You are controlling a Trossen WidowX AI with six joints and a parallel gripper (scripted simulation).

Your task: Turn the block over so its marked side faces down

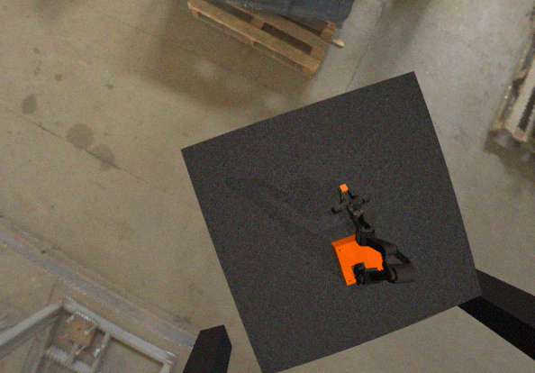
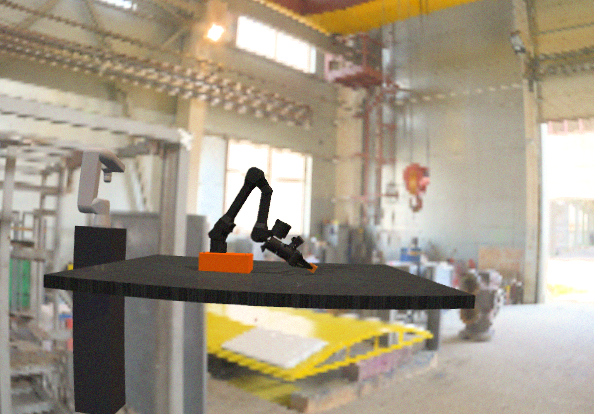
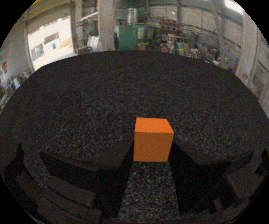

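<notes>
Now: the small orange block 10 mm below my gripper tip and 10 mm behind it.
</notes>
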